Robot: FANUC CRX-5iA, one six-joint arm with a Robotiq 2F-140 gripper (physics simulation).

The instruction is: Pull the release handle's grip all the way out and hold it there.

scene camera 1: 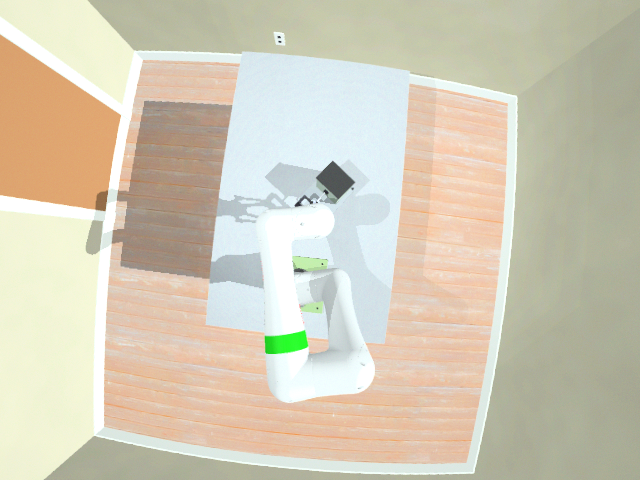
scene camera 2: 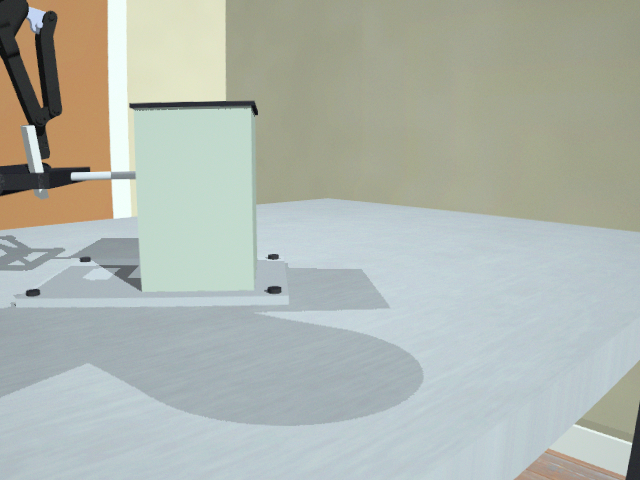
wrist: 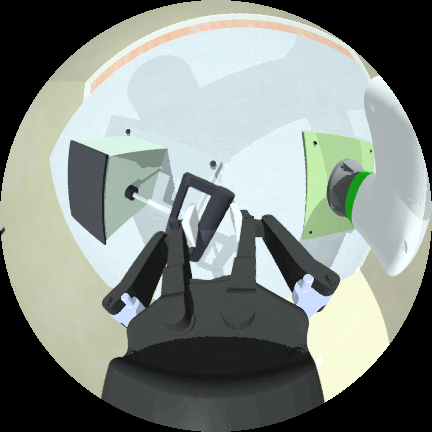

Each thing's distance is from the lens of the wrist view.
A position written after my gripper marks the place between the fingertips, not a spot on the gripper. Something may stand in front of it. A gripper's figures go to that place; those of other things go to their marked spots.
my gripper (wrist: pixel 212 209): 21 cm
base plate (wrist: pixel 179 157): 28 cm
